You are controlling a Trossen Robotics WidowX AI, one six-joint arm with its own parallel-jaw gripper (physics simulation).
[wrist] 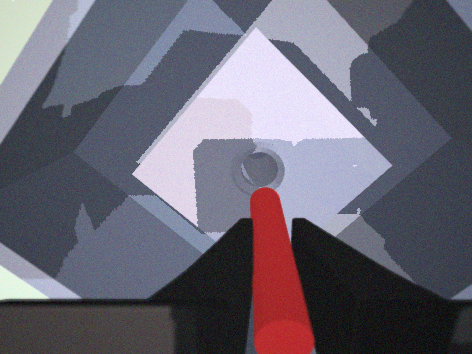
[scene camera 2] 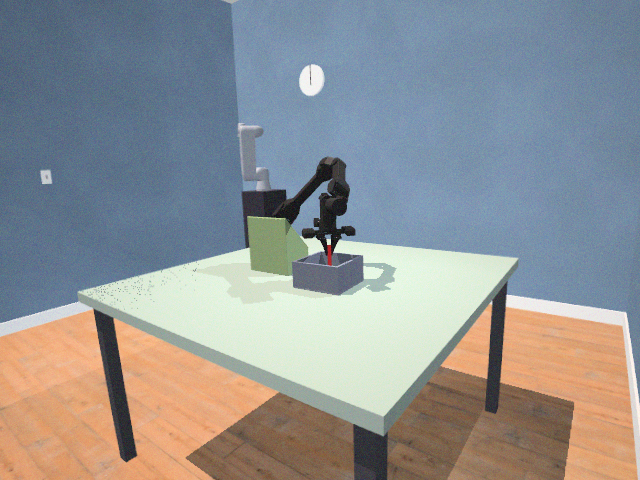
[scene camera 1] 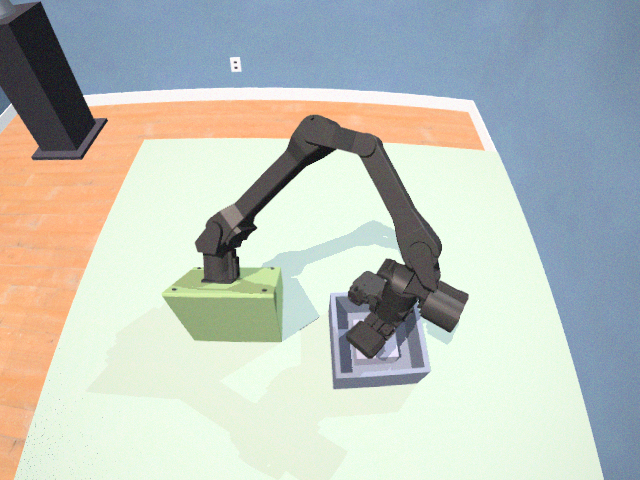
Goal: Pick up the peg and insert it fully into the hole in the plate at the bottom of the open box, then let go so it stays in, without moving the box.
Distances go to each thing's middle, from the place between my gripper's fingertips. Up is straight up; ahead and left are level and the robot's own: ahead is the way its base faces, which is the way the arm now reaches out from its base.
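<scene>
The grey-blue box point(scene camera 1: 412, 365) is what I measure from here, and my gripper is now 6 cm above it and 1 cm past it.
</scene>
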